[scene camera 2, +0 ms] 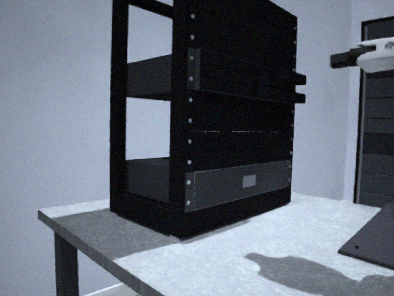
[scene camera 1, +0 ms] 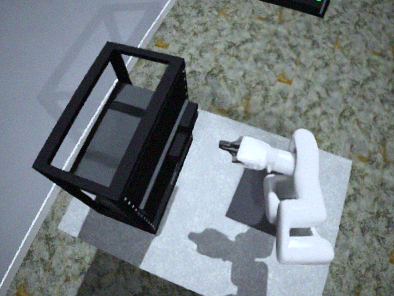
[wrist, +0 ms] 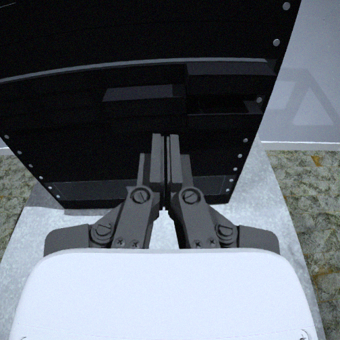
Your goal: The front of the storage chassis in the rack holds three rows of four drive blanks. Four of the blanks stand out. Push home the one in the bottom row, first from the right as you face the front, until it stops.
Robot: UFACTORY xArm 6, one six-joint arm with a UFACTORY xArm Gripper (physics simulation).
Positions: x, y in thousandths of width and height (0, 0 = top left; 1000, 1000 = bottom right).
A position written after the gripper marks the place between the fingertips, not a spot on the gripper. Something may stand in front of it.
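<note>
Gripper (scene camera 1: 557, 485), also (wrist: 484, 443). Black rack (scene camera 2: 575, 248), (scene camera 1: 334, 539), (wrist: 266, 266).
</note>
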